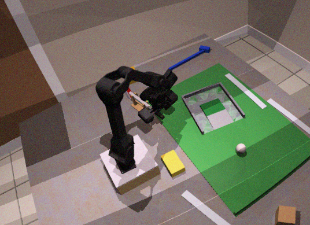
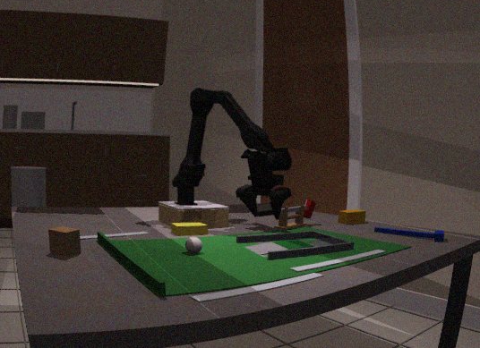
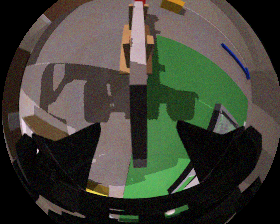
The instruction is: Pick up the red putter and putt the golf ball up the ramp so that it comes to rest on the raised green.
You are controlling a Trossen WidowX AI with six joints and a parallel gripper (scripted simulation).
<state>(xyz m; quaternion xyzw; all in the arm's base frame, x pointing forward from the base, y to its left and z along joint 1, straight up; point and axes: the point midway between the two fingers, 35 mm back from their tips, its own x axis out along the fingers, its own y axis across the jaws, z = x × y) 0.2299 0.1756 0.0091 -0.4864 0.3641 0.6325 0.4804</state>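
My gripper tip is 40 mm past the red putter, 110 mm to the right of it and 10 mm below it. From my gripper tip the other things lie so: orange block 10 mm ahead, 380 mm to the left, 20 mm below; then green mat 250 mm ahead, 190 mm to the right, 50 mm below; then wooden stand 40 mm behind, 120 mm to the left, 10 mm below.
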